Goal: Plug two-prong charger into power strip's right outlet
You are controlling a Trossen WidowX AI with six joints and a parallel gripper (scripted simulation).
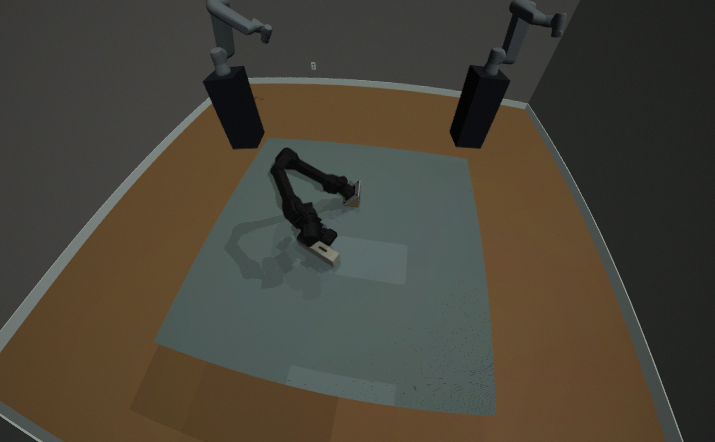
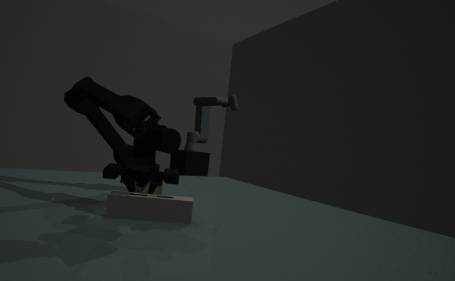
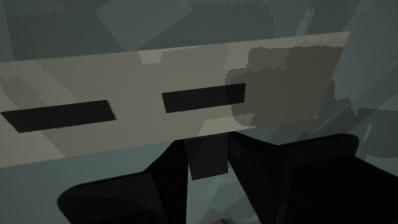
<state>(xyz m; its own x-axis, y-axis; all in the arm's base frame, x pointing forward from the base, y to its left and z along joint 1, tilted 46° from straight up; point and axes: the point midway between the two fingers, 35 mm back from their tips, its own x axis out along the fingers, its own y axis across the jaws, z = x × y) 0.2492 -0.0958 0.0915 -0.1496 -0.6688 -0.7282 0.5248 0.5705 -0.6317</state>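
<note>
Right now the charger is 20 mm ahead of my gripper tip, 10 mm to the right of it and 10 mm above it.
</note>
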